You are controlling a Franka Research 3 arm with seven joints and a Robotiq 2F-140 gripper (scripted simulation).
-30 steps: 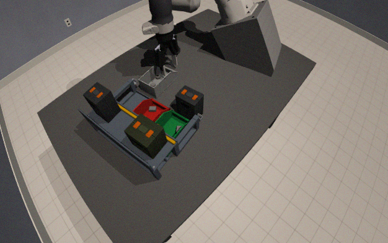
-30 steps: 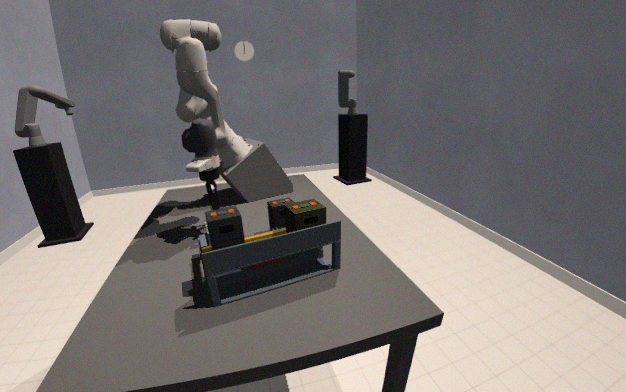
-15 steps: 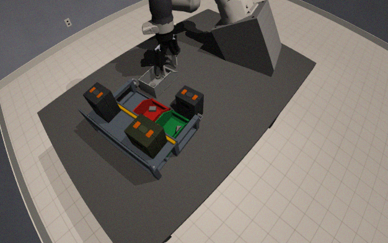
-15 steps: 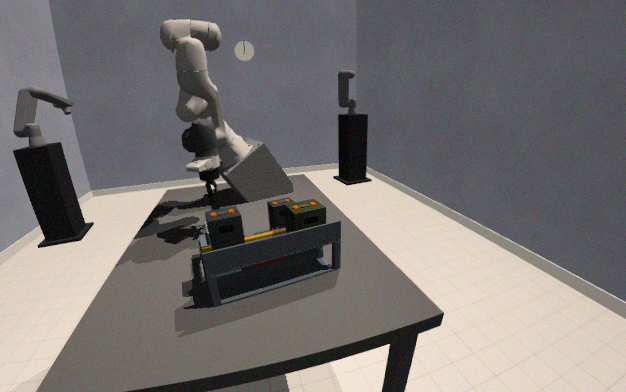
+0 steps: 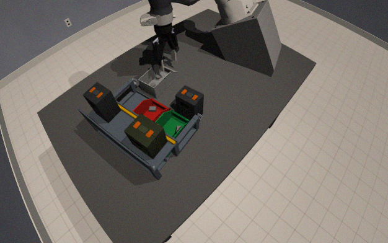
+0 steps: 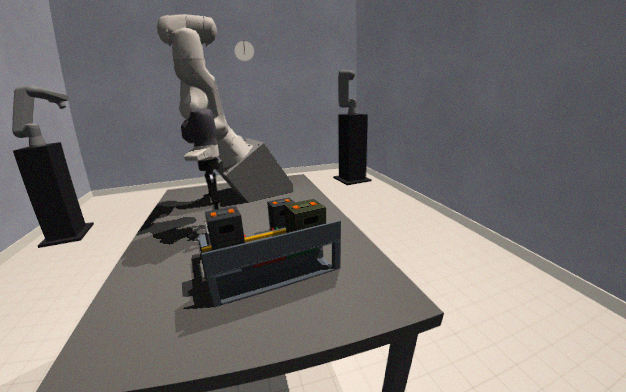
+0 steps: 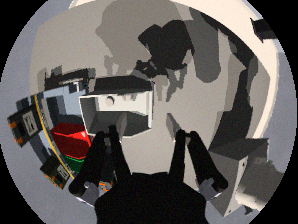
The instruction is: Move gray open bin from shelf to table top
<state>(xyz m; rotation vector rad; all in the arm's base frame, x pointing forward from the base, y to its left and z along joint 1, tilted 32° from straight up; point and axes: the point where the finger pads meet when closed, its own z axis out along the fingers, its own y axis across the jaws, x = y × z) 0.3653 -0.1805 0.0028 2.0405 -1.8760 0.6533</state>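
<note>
My gripper is now 7 cm short of the gray open bin and 6 cm above it. Round my hand: red bin: 27 cm ahead, 12 cm to the left, 5 cm below; then green bin: 26 cm ahead, 23 cm to the left, 5 cm below; then yellow rail: 32 cm ahead, 12 cm to the left, 1 cm above.
</note>
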